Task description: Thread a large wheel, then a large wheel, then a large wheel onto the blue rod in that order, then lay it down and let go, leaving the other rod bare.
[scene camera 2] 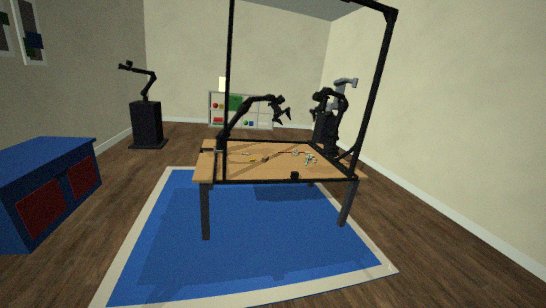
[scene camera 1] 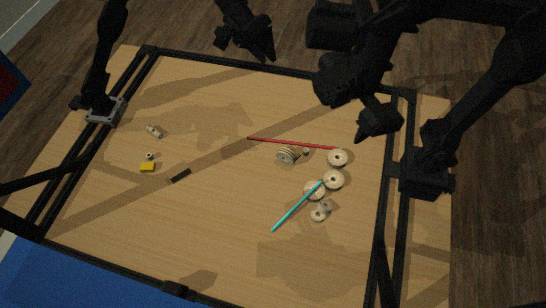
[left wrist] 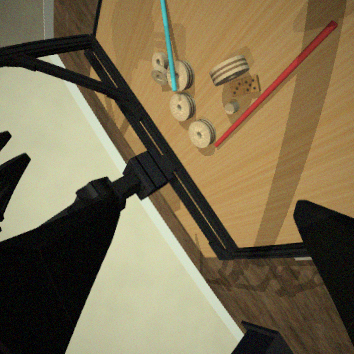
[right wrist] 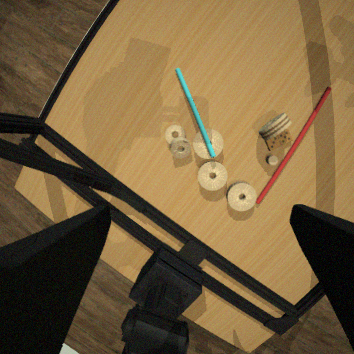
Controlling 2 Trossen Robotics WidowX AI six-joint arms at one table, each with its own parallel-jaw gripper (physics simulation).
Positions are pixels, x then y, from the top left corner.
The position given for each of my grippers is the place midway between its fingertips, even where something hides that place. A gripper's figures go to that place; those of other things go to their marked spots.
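My right gripper [scene camera 1: 344, 125] is 0.60 m from the lens, and my left gripper [scene camera 1: 269, 62] is 0.79 m from the lens. So my right gripper is nearer to the lens than my left gripper.
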